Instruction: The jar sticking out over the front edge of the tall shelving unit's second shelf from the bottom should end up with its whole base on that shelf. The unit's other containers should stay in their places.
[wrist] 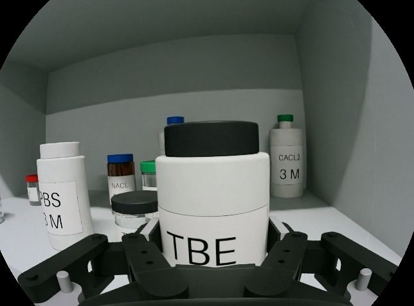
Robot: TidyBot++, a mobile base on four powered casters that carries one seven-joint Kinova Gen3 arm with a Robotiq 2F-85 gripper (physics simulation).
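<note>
A wide white jar (212,182) with a black lid and a label reading TBE stands upright in the middle of the wrist view, nearest to the camera. My gripper (214,230) is shut on this jar, with one finger against its left side and one against its right side. The jar's base and the shelf's front edge are hidden behind the gripper's body, so how the base sits on the shelf (320,220) cannot be seen.
Close to the jar's left is a low clear jar (134,204) with a black lid. Further left are the NACL bottle (121,172) and the white PBS bottle (62,200). The CACL2 bottle (286,165) stands at the back right, near the side wall (345,125).
</note>
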